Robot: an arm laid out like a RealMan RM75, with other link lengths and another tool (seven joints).
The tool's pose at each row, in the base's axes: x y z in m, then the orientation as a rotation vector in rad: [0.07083 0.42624 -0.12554 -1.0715 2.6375 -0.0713]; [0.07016 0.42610 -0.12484 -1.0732 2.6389 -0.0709]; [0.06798 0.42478 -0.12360 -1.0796 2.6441 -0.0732]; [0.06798 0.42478 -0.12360 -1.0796 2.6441 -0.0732]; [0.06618 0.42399 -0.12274 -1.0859 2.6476 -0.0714]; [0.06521 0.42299 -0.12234 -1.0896 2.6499 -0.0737]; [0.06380 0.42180 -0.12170 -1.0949 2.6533 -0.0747]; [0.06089 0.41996 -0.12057 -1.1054 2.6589 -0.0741]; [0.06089 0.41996 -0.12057 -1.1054 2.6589 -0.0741]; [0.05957 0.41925 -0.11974 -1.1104 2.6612 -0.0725]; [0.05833 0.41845 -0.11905 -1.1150 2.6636 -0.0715]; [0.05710 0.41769 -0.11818 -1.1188 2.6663 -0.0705]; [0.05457 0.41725 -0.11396 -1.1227 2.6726 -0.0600]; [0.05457 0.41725 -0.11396 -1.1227 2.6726 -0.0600]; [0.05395 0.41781 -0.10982 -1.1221 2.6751 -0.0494]
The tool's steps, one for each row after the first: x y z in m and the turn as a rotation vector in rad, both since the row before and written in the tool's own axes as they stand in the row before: [0.00038 0.00024 -0.00087 -0.0011 0.0016 -0.0007]; [0.00209 0.00033 -0.00189 -0.0017 0.0071 -0.0031]; [0.00000 0.00000 0.00000 0.0000 0.0000 0.0000]; [0.00156 0.00052 -0.00137 -0.0037 0.0044 -0.0030]; [0.00126 -0.00012 -0.00071 -0.0002 0.0038 -0.0020]; [0.00164 0.00002 -0.00106 -0.0017 0.0048 -0.0027]; [0.00300 0.00051 -0.00196 -0.0046 0.0079 -0.0053]; [0.00000 0.00000 0.00000 0.0000 0.0000 0.0000]; [0.00121 0.00029 -0.00118 -0.0029 0.0031 -0.0025]; [0.00125 0.00019 -0.00102 -0.0025 0.0032 -0.0023]; [0.00118 0.00019 -0.00119 -0.0024 0.0032 -0.0017]; [0.00114 0.00086 -0.00473 -0.0095 0.0037 -0.0001]; [0.00000 0.00000 0.00000 0.0000 0.0000 0.0000]; [-0.00083 0.00029 -0.00413 -0.0073 -0.0010 0.0019]
